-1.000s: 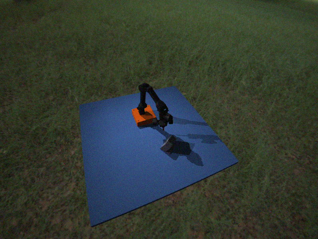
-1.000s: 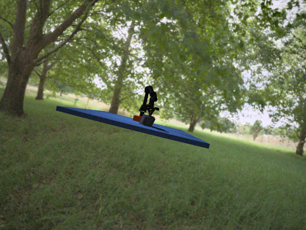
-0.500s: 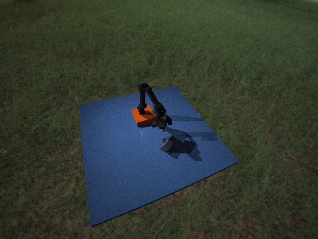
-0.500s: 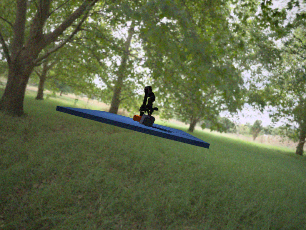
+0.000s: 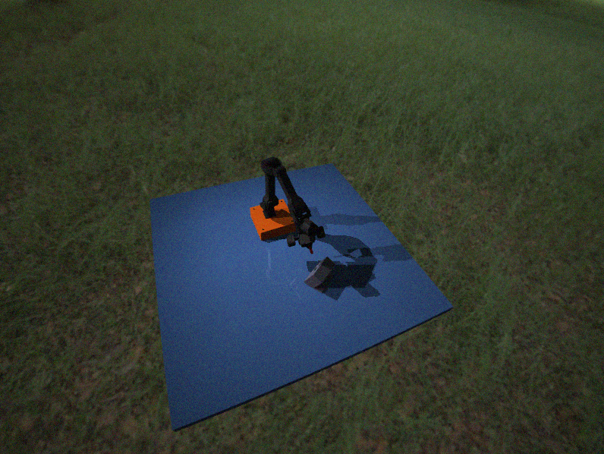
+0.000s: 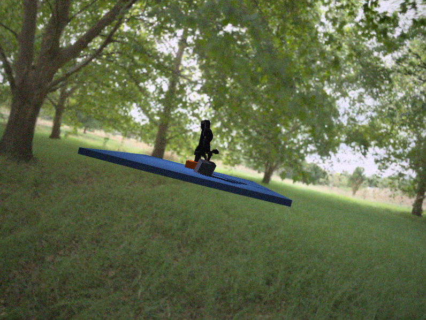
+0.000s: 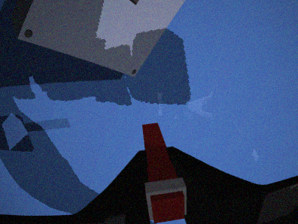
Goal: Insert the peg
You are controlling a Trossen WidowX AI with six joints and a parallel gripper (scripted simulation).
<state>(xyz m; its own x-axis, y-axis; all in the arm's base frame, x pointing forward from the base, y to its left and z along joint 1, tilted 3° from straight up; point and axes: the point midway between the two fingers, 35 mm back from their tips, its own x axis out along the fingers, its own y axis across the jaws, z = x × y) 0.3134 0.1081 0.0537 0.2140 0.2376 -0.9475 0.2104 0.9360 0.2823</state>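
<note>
Right now my gripper tip is 130 mm short of the grey sloped panel and 40 mm above it. Round my gripper tip: square peg (20 mm above).
</note>
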